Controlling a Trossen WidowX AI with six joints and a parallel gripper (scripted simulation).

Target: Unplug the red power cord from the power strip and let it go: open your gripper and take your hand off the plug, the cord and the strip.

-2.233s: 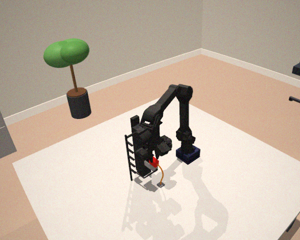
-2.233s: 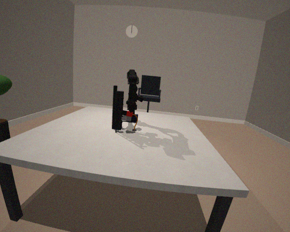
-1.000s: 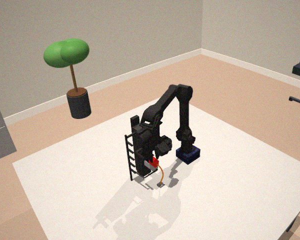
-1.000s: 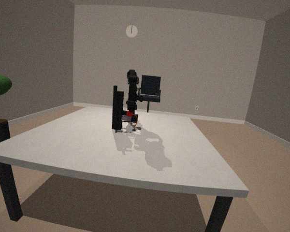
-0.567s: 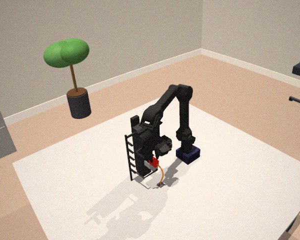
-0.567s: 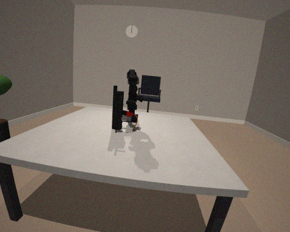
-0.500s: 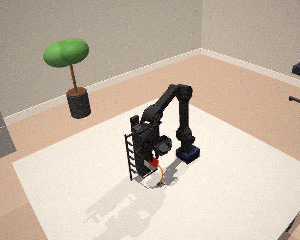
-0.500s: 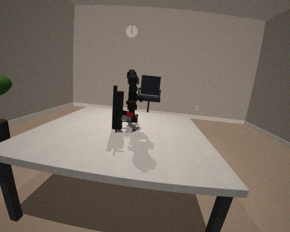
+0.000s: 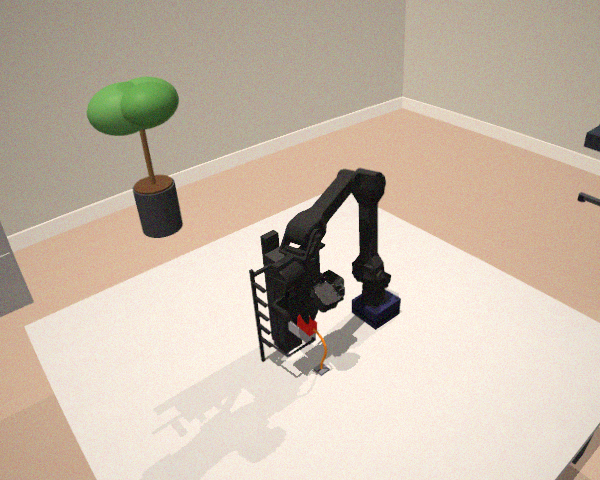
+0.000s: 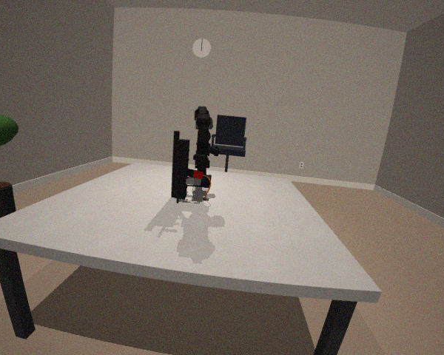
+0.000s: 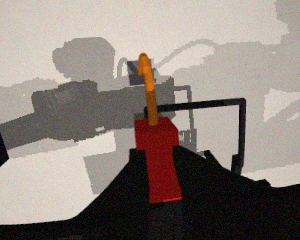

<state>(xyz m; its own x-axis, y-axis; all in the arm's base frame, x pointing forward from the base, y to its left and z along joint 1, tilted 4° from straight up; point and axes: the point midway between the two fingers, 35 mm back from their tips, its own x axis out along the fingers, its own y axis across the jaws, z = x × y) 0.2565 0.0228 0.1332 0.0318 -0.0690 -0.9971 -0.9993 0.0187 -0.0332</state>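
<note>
The red plug lies 3 cm to the right of my gripper tip and 1 cm below it.
</note>
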